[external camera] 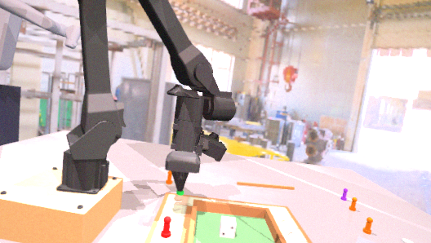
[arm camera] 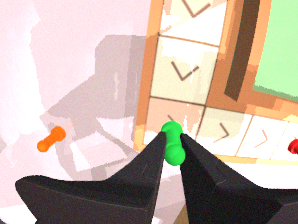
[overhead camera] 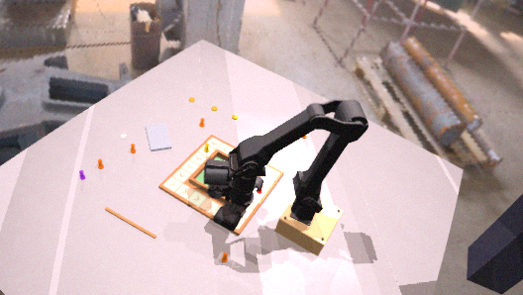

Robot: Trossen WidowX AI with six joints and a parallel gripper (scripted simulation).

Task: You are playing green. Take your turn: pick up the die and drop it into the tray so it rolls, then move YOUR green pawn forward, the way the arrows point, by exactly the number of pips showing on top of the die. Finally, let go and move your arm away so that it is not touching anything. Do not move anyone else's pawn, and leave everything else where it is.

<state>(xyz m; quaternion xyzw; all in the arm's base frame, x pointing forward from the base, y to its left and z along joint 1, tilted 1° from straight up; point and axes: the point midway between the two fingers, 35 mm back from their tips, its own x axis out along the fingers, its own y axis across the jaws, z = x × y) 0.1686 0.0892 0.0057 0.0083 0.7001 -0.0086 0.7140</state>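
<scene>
The green pawn lies 1 cm above my gripper tip. Round my gripper tip: white die: 9 cm ahead, 12 cm to the right, 1 cm below; then blue pawn: 11 cm ahead, 24 cm to the right, 1 cm below; then red pawn: 2 cm behind, 14 cm to the right, 1 cm below.
</scene>
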